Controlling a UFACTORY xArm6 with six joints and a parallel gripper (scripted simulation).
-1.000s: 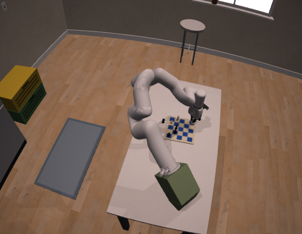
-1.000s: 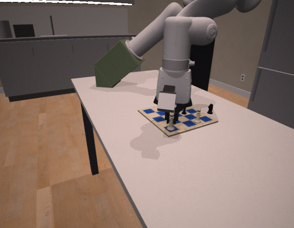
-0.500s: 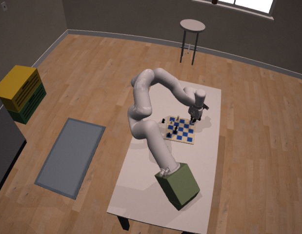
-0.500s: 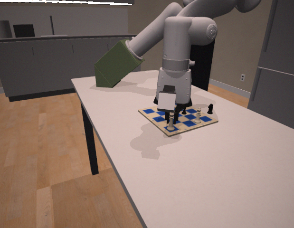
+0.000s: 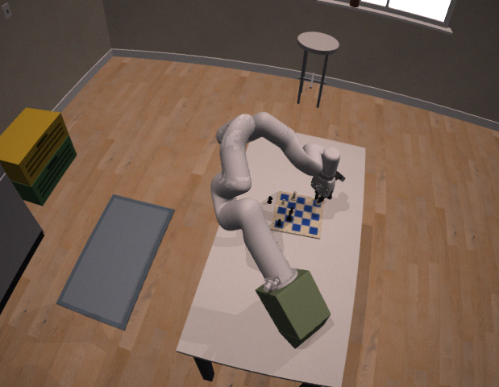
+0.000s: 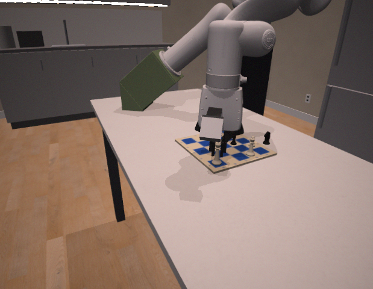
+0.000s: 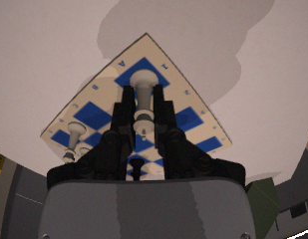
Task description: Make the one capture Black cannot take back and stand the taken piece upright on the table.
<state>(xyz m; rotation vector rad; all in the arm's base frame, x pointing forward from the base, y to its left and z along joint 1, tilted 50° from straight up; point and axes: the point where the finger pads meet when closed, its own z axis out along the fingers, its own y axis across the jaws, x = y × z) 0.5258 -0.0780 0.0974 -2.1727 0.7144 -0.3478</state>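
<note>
Right now the blue-and-tan chessboard is 9 cm behind my hand, 6 cm to the left of it and 5 cm below it. From my hand the other things lie so: black pawn (10 cm to the left, 10 cm behind, 3 cm below); then white piece (1 cm below); then tall black piece (14 cm behind, 9 cm to the left, 2 cm below).
</note>
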